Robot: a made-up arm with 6 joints.
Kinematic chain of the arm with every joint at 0, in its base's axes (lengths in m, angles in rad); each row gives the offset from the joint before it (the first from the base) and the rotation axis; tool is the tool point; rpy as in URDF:
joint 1: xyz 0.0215 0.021 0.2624 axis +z
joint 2: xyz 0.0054 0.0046 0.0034 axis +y
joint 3: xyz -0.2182 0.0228 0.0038 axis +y
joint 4: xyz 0.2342 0.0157 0.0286 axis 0.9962 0 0.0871
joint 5: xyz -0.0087 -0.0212 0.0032 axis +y
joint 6: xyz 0.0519 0.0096 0.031 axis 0.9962 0 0.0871
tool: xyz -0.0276 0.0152 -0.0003 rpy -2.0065 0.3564 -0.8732
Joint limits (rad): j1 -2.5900..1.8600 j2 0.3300..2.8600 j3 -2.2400..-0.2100 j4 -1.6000..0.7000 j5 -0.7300..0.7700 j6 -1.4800..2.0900
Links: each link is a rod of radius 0.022 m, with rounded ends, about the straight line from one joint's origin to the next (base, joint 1, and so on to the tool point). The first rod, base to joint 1, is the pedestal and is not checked.
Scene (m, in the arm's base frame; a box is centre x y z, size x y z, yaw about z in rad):
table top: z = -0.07
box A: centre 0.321 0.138 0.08 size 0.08 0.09 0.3 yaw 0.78
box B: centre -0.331 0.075 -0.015 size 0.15 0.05 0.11 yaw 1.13
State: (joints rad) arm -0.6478 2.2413 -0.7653 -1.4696 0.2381 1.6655
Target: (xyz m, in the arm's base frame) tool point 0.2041 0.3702 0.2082
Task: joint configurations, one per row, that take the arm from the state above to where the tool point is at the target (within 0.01 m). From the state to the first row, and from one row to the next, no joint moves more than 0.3 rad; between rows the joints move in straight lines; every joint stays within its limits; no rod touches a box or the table.
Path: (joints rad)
1: -0.3652 2.3430 -0.6542 -1.4957 0.3445 1.7504
2: -0.0825 2.4447 -0.5432 -1.5218 0.4509 1.8353
3: 0.2001 2.5463 -0.4321 -1.5478 0.5572 1.9202
4: 0.4828 2.6480 -0.3211 -1.5739 0.6636 2.0051
5: 0.7654 2.7497 -0.2100 -1.6000 0.7700 2.0900
6: 0.7900 2.7097 -0.4934 -1.5679 0.6628 2.0091
7: 0.8146 2.6698 -0.7769 -1.5358 0.5557 1.9282
8: 0.8391 2.6299 -1.0603 -1.5037 0.4485 1.8474
9: 0.8637 2.5899 -1.3438 -1.4717 0.3413 1.7665
10: 0.8883 2.5500 -1.6272 -1.4396 0.2342 1.6856

